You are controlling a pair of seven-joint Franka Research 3 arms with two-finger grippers.
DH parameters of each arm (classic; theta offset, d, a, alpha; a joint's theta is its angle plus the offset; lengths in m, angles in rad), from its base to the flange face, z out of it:
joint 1: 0 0.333 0 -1.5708
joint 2: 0 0 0 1.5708
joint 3: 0 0.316 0.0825 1.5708
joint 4: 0 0 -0.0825 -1.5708
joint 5: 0 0.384 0 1.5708
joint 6: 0 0 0.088 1.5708
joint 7: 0 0.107 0 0
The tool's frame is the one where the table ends.
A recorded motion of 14 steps. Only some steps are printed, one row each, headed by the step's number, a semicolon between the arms.
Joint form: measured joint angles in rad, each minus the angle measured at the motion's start. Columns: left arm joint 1, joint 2, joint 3, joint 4, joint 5, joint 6, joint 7; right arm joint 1, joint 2, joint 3, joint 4, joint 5, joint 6, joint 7.
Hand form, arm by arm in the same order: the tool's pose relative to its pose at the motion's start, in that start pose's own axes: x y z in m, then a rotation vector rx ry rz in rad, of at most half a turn. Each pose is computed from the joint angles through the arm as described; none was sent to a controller.
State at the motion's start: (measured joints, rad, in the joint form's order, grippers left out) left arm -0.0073 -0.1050 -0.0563 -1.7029 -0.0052 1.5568 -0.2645; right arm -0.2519 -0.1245 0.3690 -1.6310 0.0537 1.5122 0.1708
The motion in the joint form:
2: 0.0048 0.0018 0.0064 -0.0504 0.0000 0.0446 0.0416; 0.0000 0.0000 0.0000 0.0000 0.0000 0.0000 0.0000
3: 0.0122 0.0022 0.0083 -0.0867 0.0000 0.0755 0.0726; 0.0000 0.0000 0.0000 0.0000 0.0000 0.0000 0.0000
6: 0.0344 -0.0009 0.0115 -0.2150 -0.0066 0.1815 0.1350; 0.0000 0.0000 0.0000 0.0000 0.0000 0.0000 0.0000
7: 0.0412 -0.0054 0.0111 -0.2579 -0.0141 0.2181 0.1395; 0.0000 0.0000 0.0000 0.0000 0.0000 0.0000 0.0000
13: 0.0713 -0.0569 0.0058 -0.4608 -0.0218 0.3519 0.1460; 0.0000 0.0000 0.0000 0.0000 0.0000 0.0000 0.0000
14: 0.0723 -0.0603 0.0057 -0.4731 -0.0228 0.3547 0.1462; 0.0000 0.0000 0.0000 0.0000 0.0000 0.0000 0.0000
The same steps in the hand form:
2: 0.0053 -0.0049 0.0208 0.0006 -0.0076 0.0302; 0.0000 0.0000 0.0000 0.0000 0.0000 0.0000
3: 0.0082 -0.0093 0.0356 0.0011 -0.0135 0.0518; 0.0000 0.0000 0.0000 0.0000 0.0000 0.0000
6: 0.0117 -0.0217 0.0861 -0.0037 -0.0338 0.0870; 0.0000 0.0000 0.0000 0.0000 0.0000 0.0000
7: 0.0106 -0.0248 0.1012 -0.0107 -0.0368 0.0830; 0.0000 0.0000 0.0000 0.0000 0.0000 0.0000
13: -0.0112 -0.0416 0.1605 -0.0128 -0.0548 0.0587; 0.0000 0.0000 0.0000 0.0000 0.0000 0.0000
14: -0.0135 -0.0424 0.1644 -0.0126 -0.0609 0.0574; 0.0000 0.0000 0.0000 0.0000 0.0000 0.0000

